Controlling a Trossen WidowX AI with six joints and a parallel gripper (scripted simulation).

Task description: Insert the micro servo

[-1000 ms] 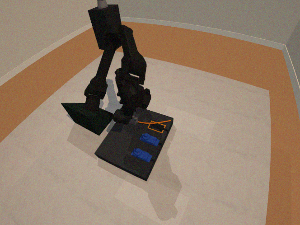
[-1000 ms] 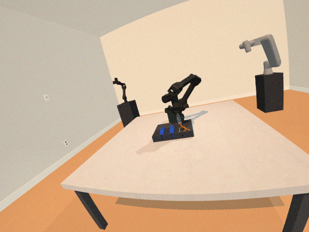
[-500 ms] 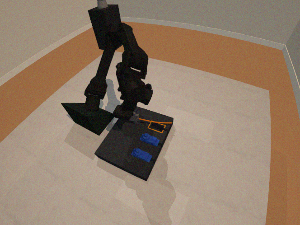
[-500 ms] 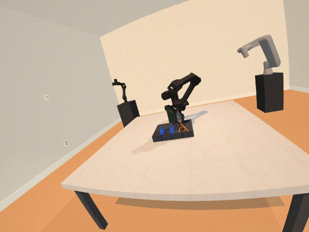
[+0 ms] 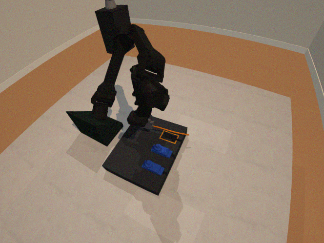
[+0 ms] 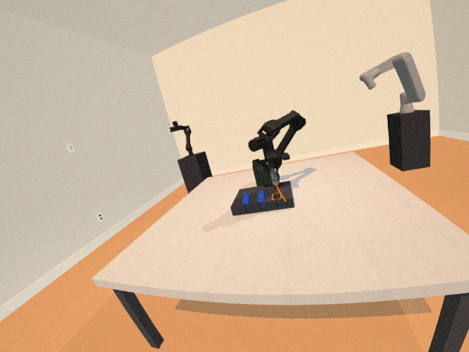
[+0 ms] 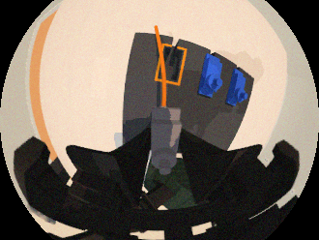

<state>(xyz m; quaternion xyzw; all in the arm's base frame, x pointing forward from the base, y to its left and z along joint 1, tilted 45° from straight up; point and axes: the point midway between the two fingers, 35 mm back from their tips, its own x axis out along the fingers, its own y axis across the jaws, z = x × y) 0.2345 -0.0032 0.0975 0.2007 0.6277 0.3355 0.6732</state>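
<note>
Right now my gripper tip is 100 mm above the dark deck, 80 mm to the left of it and 20 mm past it.
</note>
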